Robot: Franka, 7 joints.
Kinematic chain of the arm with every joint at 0, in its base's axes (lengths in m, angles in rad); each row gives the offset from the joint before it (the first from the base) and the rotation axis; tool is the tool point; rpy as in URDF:
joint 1: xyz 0 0 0.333 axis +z
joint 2: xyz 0 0 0 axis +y
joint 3: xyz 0 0 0.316 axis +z
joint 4: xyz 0.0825 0 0 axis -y
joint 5: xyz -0.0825 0 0.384 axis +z
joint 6: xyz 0 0 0 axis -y
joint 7: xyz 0.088 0 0 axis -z
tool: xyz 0 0 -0.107 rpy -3.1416 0 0
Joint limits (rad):
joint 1: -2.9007..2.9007
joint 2: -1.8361..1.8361
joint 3: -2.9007..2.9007
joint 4: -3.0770..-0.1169
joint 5: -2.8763..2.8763
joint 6: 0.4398..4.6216
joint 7: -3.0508..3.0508
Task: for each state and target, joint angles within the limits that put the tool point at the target. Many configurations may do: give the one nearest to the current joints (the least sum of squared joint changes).
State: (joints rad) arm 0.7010 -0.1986 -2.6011 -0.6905 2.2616 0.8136 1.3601
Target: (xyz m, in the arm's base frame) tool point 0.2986 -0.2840 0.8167
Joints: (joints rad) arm 1.0781 0.0451 -2.1890 -1.4436 1.8704 0.5220 1.3601
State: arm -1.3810 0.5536 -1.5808 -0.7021 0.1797 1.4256 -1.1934
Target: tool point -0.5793 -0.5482 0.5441
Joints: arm -1.9263 1.1677 -1.3687 -0.6281 0.2327 1.9977 -1.1934
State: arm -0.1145 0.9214 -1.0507 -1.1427 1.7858 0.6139 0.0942
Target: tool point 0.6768 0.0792 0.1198
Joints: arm 0.3168 1.3624 -0.7392 -1.0412 1.8391 0.8312 0.0942
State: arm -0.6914 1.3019 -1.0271 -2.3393 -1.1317 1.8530 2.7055
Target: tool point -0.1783 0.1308 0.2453
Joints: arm -1.3681 1.3496 -0.8646 -3.0770 -0.8437 1.8523 2.7055
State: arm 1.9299 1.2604 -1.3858 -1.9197 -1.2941 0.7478 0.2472
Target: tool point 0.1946 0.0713 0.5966
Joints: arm 1.9641 1.3350 -2.0916 -2.5112 -1.1432 0.6000 0.2472
